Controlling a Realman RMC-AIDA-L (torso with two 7-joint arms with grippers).
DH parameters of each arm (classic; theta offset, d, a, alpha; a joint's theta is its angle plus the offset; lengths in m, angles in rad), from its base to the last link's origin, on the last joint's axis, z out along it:
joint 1: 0 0.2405 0 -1.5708
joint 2: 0 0 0 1.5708
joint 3: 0 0.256 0 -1.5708
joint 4: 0 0 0 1.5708
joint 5: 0 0.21 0 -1.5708
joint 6: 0 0 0 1.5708
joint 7: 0 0.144 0 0
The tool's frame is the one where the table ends.
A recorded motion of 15 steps. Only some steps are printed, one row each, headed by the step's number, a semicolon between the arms.
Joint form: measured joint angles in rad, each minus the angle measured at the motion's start. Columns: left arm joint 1, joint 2, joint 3, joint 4, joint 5, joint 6, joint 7; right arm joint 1, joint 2, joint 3, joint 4, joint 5, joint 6, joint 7.
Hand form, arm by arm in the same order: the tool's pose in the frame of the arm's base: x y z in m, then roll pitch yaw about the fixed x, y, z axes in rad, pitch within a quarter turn. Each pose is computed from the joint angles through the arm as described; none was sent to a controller.
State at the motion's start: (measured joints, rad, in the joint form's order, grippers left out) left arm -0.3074 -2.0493 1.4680 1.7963 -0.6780 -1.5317 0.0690; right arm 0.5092 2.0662 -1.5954 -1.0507 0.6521 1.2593 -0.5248
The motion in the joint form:
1: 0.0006 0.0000 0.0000 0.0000 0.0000 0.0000 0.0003; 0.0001 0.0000 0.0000 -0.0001 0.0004 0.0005 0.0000
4: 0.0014 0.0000 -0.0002 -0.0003 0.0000 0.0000 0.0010; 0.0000 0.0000 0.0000 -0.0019 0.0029 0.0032 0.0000
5: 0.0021 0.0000 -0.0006 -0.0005 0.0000 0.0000 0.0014; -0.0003 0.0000 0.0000 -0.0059 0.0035 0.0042 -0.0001
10: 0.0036 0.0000 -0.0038 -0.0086 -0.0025 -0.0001 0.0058; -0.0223 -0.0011 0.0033 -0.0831 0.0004 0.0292 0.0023
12: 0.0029 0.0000 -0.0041 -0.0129 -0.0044 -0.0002 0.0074; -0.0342 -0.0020 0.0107 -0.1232 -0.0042 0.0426 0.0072
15: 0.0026 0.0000 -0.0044 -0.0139 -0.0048 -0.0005 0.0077; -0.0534 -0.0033 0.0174 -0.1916 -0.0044 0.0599 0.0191
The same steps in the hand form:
1: -0.1660 0.3077 0.0363 -2.6834 -0.1980 1.0271; 0.2499 0.3277 -0.0630 -2.7167 -0.2137 -0.9003
4: -0.1663 0.3076 0.0363 -2.6833 -0.1978 1.0276; 0.2493 0.3274 -0.0630 -2.7198 -0.2135 -0.9000
5: -0.1666 0.3076 0.0363 -2.6832 -0.1978 1.0283; 0.2484 0.3277 -0.0627 -2.7205 -0.2121 -0.8971
10: -0.1688 0.3075 0.0360 -2.6860 -0.1954 1.0347; 0.2388 0.3281 -0.0557 -2.7212 -0.1937 -0.8652
12: -0.1693 0.3076 0.0354 -2.6885 -0.1932 1.0367; 0.2347 0.3287 -0.0506 -2.7162 -0.1800 -0.8556
15: -0.1694 0.3076 0.0353 -2.6890 -0.1927 1.0373; 0.2260 0.3293 -0.0431 -2.7111 -0.1521 -0.8368

